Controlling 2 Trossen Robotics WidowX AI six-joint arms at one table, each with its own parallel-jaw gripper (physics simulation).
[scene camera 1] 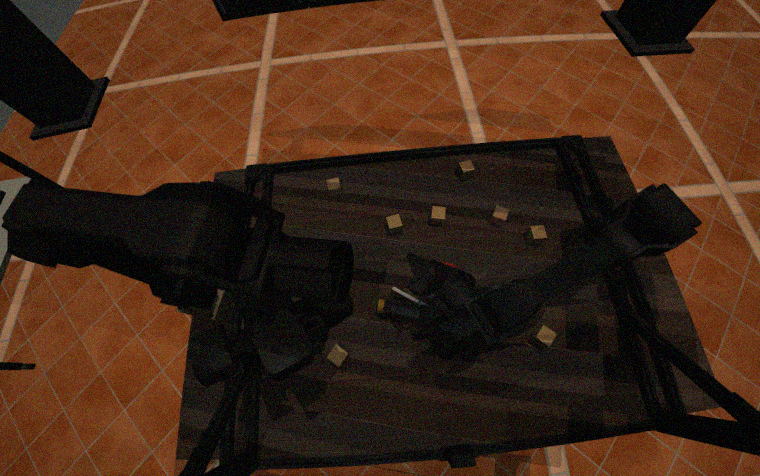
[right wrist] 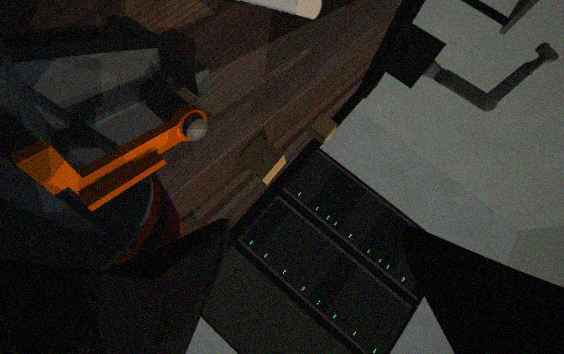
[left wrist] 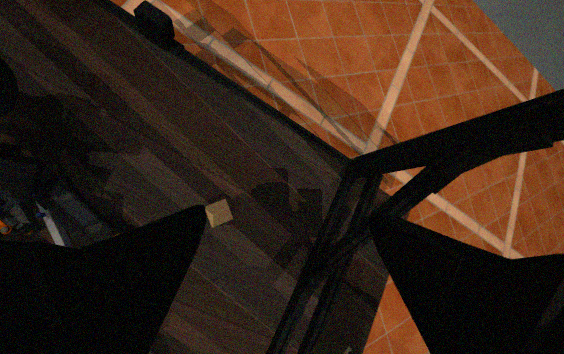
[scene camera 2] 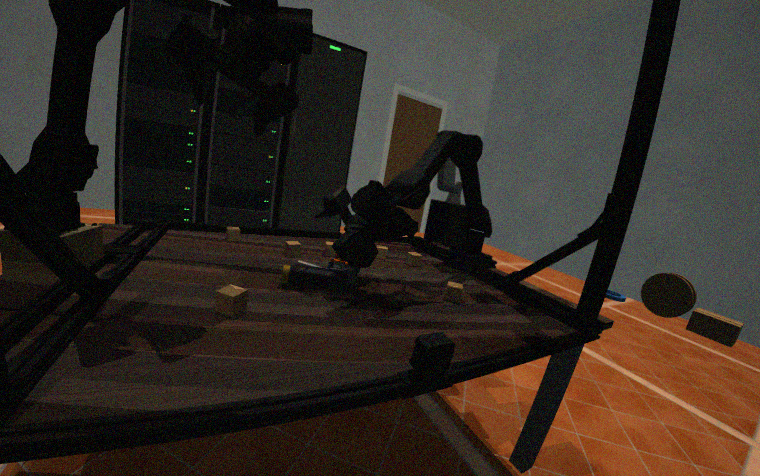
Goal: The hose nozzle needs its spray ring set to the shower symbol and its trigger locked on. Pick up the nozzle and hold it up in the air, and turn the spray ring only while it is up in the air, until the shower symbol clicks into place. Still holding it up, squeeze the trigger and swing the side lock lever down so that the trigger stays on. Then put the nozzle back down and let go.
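Seen in the pictures: left gripper, fingertip midpoint: (left wrist: 288, 215) (scene camera 2: 231, 121); right gripper, fingertip midpoint: (scene camera 1: 419, 257) (right wrist: 315, 231) (scene camera 2: 324, 231); left arm's base, origin of the base link: (scene camera 1: 202, 293) (scene camera 2: 54, 227); right arm's base, origin of the base link: (scene camera 2: 471, 251).
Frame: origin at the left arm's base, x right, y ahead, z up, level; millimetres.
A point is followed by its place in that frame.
Note:
The hose nozzle (scene camera 1: 399, 309) @(x -55, y 442, z -45 mm) (scene camera 2: 314, 275) @(x -42, y 454, z -51 mm) lies on the table, its dark body ending in a yellow tip (scene camera 1: 381, 306) @(x -54, y 401, z -42 mm) (scene camera 2: 286, 273) @(x -42, y 400, z -53 mm). A pale bar (scene camera 1: 408, 295) @(x -90, y 456, z -47 mm) (left wrist: 52, 228) @(x -86, y 463, z -48 mm) runs along it. An orange lever (right wrist: 132, 156) @(x -110, y 509, z -36 mm) and a dark red ring (right wrist: 169, 220) @(x -148, y 510, z -33 mm) show at the left of the right wrist view. The shower symbol cannot be made out. My right gripper (right wrist: 315, 231) @(x -163, y 468, z 14 mm) is open and empty, low beside the nozzle's head; its arm partly hides the nozzle in both scene views. My left gripper (left wrist: 288, 215) @(x 84, y 314, z 201 mm) is open and empty, high above the table's left part.
Several wooden cubes (scene camera 1: 337, 355) @(x 66, y 326, z -49 mm) (scene camera 1: 546, 335) @(x -52, y 767, z -49 mm) (scene camera 2: 231, 301) @(x 87, y 331, z -58 mm) (left wrist: 219, 213) @(x 66, y 325, z -49 mm) are scattered around the nozzle. Dark frame bars run along the table edges, with a small black block (scene camera 2: 431, 354) @(x 225, y 597, z -41 mm) at the front edge. Server racks (right wrist: 330, 250) stand beyond the table.

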